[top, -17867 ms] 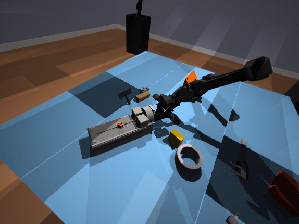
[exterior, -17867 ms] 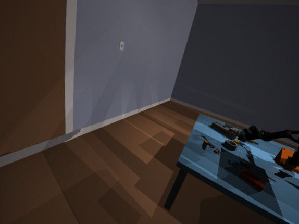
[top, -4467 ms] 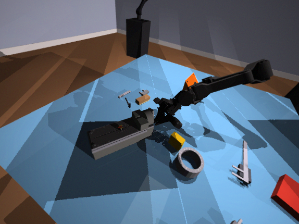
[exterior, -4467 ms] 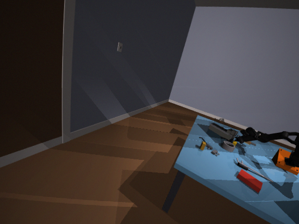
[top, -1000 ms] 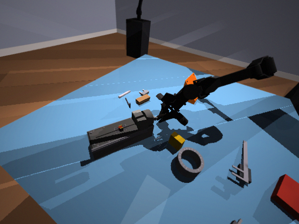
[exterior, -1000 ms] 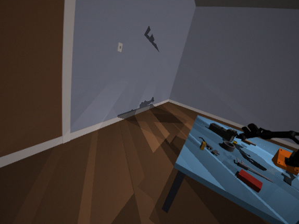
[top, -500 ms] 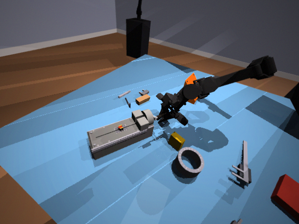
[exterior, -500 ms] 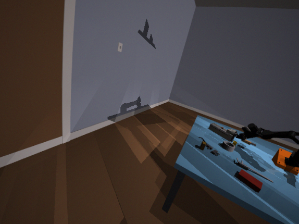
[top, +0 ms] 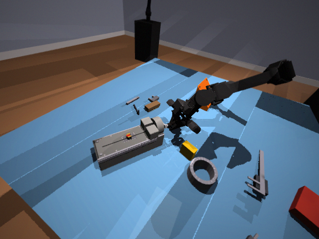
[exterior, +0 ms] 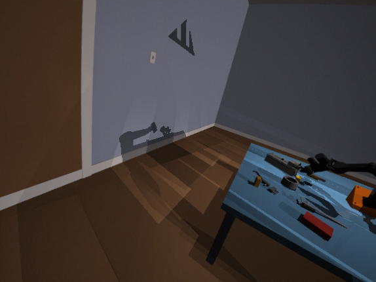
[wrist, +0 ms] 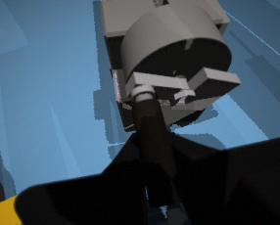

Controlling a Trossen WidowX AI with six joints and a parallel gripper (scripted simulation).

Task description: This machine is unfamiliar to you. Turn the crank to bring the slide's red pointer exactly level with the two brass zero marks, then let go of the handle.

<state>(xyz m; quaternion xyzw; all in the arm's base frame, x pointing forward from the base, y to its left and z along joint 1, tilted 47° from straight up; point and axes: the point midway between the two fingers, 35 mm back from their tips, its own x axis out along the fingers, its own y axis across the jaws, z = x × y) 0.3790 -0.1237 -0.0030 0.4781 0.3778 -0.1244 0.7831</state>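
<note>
My gripper tip is now 1 cm past the dark crank handle, 1 cm to the right of it and 3 cm below it. From my gripper tip the other things lie so: yellow block: 3 cm ahead, 11 cm to the left, 4 cm below; then red pointer: 13 cm ahead, 12 cm to the right, 1 cm above; then brown block: 16 cm behind, 16 cm to the right, 6 cm below.
</note>
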